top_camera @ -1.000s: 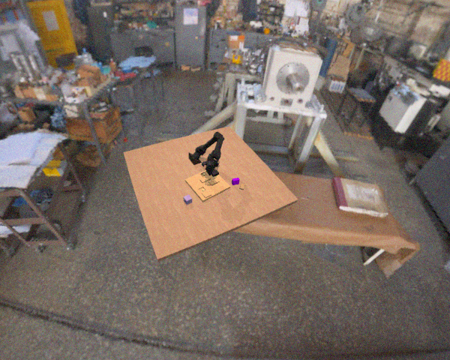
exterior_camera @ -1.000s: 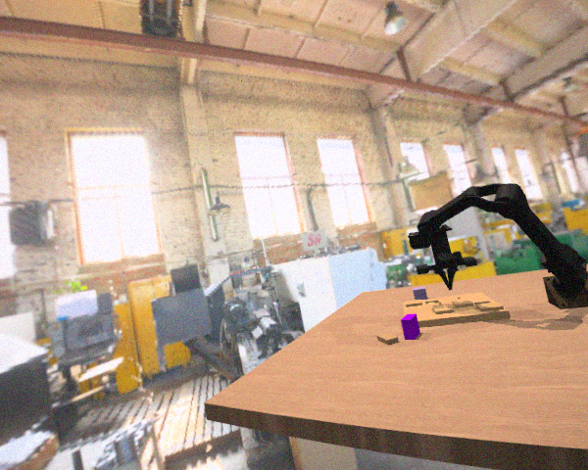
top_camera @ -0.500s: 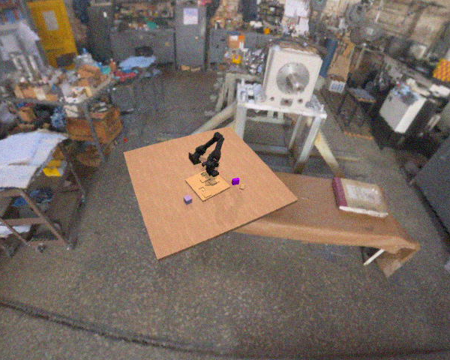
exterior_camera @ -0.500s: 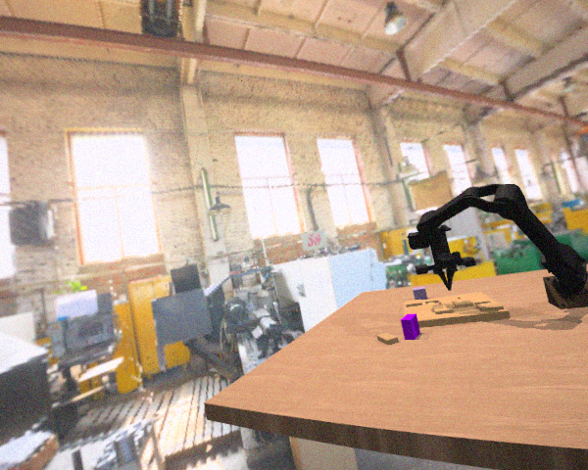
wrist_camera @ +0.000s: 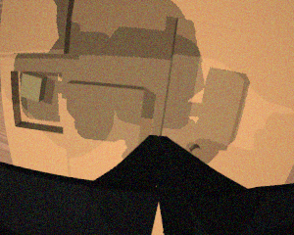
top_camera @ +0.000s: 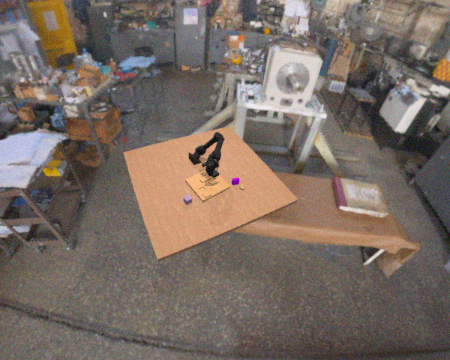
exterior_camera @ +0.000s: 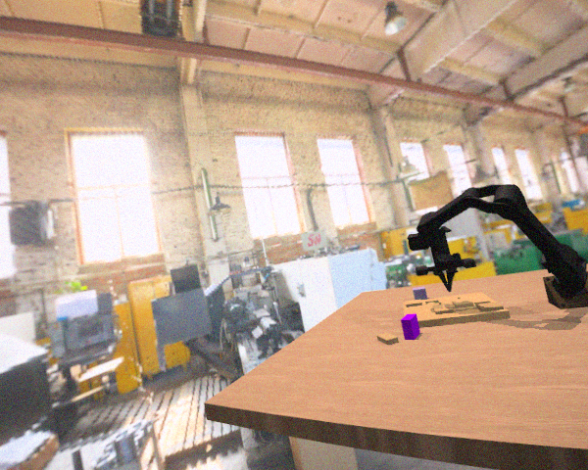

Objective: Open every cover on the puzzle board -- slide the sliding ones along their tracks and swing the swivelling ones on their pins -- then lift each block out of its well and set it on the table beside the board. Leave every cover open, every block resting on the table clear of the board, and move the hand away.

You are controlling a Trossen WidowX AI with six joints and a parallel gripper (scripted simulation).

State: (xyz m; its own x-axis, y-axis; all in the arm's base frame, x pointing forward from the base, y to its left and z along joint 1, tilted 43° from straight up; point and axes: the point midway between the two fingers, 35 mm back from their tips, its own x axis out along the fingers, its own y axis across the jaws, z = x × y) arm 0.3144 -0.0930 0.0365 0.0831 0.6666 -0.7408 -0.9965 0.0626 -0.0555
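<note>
My gripper tip is now 6 cm above the tan puzzle board, 3 cm to the left of it and 1 cm short of it. From my gripper tip the other things lie so: lilac block 29 cm to the right, 8 cm ahead, 5 cm below; then magenta block 18 cm to the left, 15 cm ahead, 5 cm below.
</note>
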